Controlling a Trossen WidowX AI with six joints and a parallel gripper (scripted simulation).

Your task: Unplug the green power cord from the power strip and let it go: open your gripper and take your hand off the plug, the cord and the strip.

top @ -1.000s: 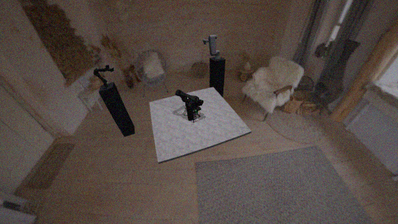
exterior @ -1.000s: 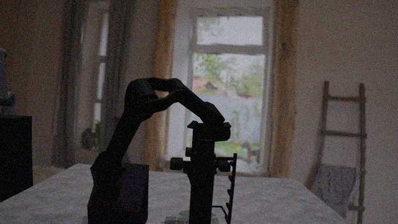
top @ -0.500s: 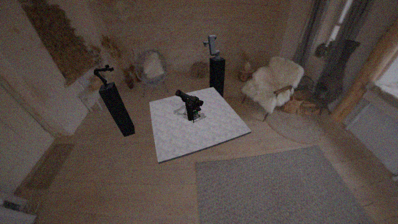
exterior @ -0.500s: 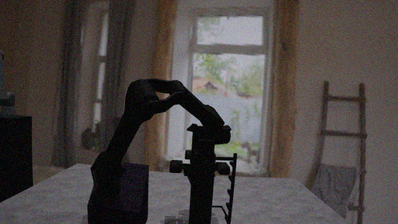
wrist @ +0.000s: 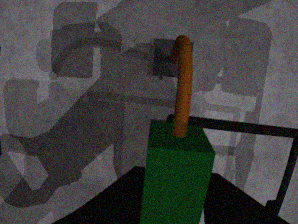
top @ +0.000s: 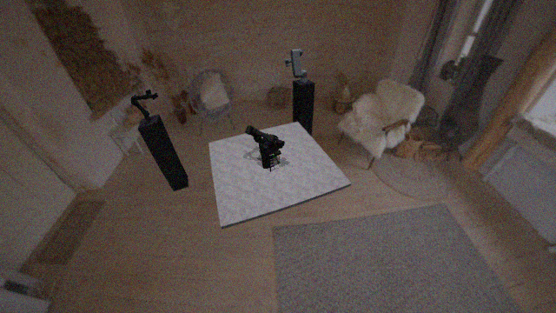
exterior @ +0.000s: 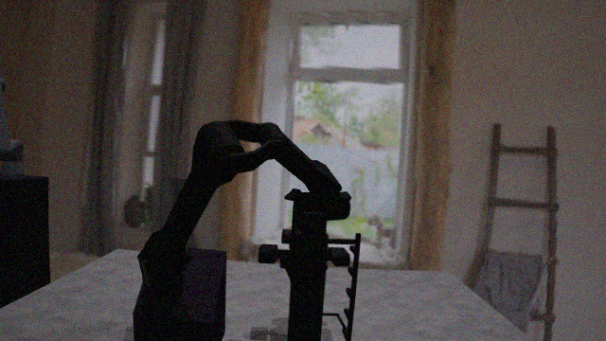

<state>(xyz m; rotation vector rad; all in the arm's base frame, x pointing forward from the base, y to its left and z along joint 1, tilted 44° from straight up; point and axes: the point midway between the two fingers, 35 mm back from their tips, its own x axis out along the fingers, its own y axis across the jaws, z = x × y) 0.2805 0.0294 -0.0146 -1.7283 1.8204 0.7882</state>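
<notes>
Right now the green plug is 30 mm to the right of my gripper tip. From my gripper tip the other things lie so: grey block (40 mm to the left, 120 mm below).
</notes>
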